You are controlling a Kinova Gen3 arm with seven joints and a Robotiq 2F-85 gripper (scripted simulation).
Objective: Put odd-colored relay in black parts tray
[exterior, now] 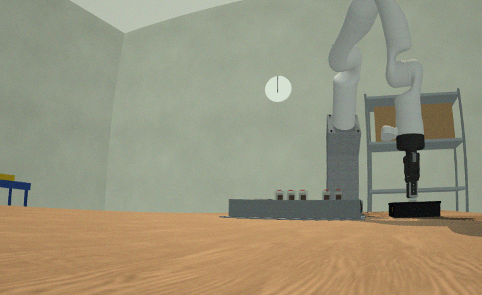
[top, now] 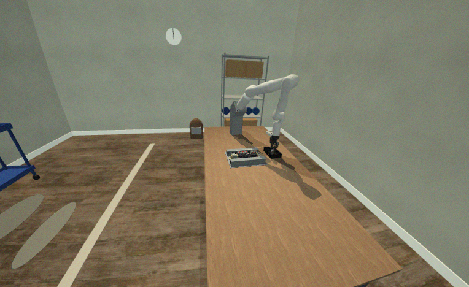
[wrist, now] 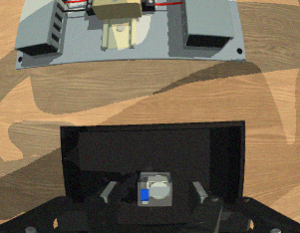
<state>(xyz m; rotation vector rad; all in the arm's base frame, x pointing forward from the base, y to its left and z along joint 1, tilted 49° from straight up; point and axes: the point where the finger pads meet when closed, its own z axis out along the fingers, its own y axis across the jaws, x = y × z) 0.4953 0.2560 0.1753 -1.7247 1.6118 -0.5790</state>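
Right now my hand is 40 mm above the black parts tray.
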